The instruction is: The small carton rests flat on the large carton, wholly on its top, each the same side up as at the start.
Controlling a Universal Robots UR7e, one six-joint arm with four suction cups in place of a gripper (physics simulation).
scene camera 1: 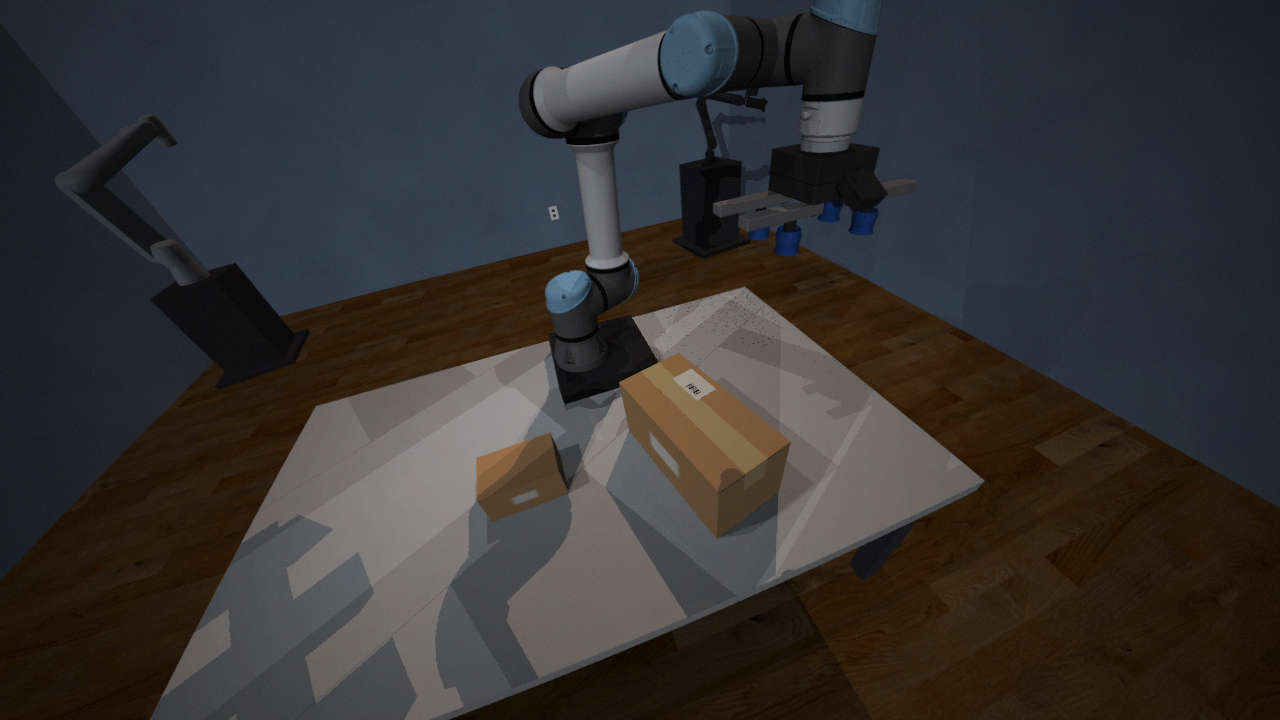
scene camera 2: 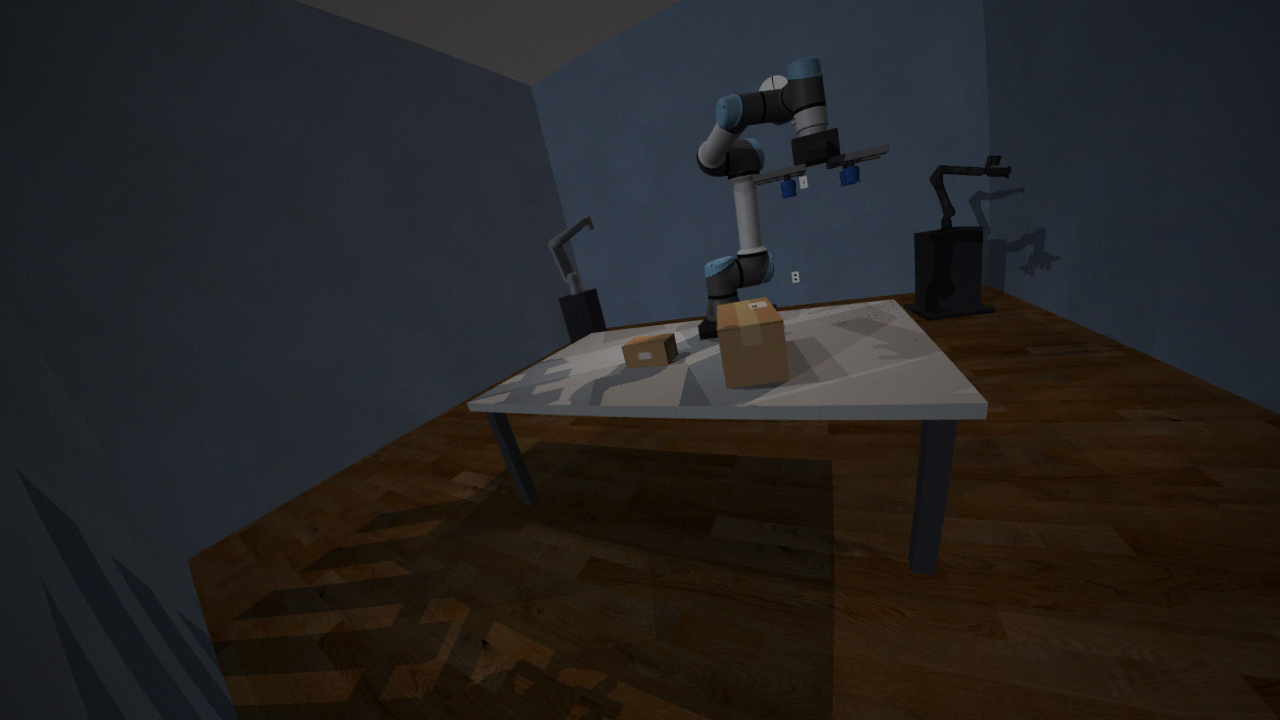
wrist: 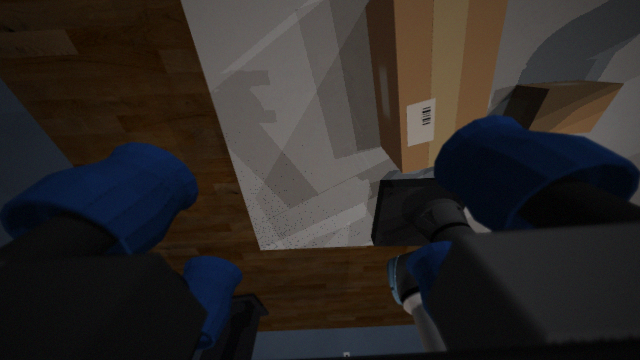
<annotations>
My suction head (scene camera 1: 787, 243) holds nothing. A large carton (scene camera 1: 725, 461) rests on the table. A small carton (scene camera 1: 513, 479) rests on the table.
</annotations>
